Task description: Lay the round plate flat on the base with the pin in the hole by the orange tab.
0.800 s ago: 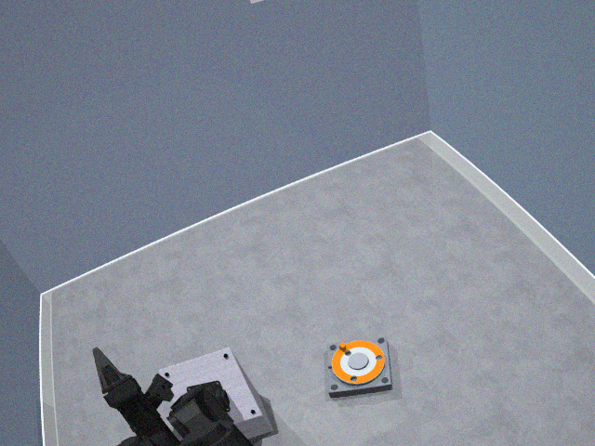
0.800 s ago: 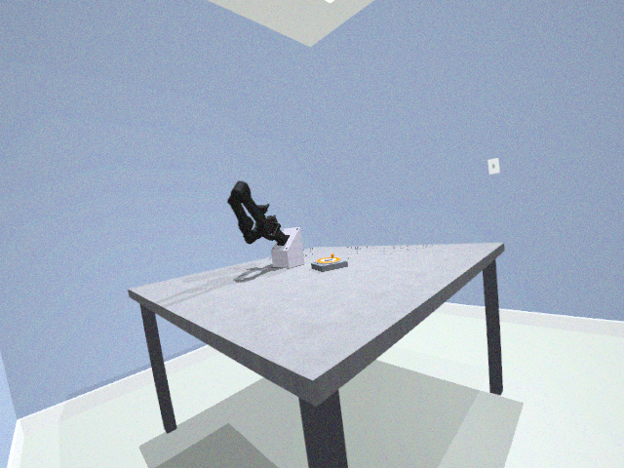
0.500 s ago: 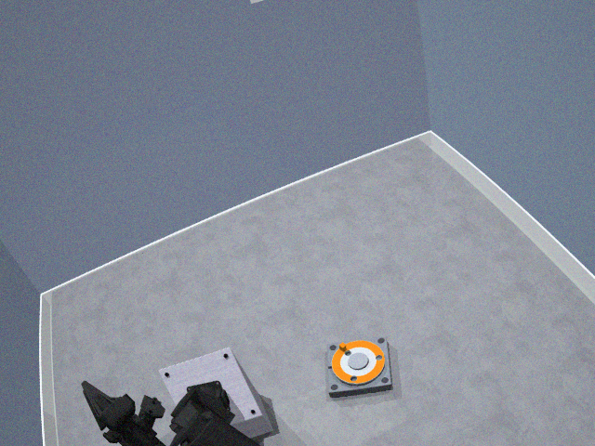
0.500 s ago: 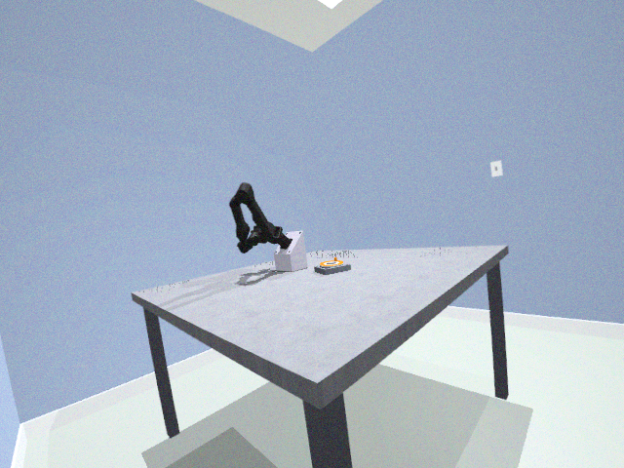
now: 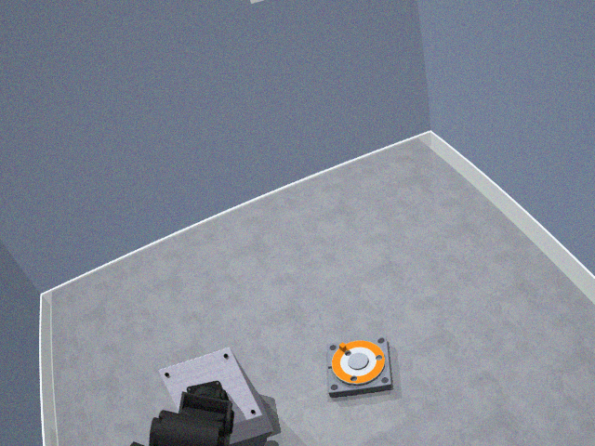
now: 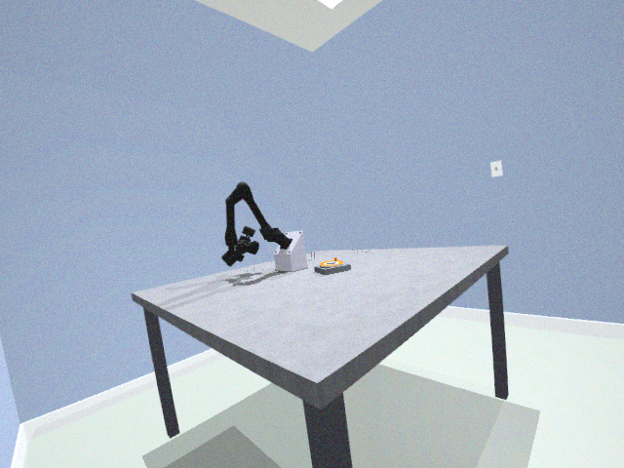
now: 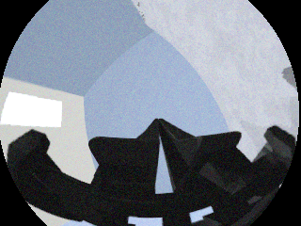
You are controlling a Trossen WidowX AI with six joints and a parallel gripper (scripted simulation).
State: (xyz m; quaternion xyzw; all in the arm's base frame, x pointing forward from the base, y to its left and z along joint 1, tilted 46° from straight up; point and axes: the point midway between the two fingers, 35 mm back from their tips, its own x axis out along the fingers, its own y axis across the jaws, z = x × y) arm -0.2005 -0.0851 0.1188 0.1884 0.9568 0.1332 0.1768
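Now: gripper tip 52 cm short of the square grey base, 17 cm to the right of it and 15 cm above it.
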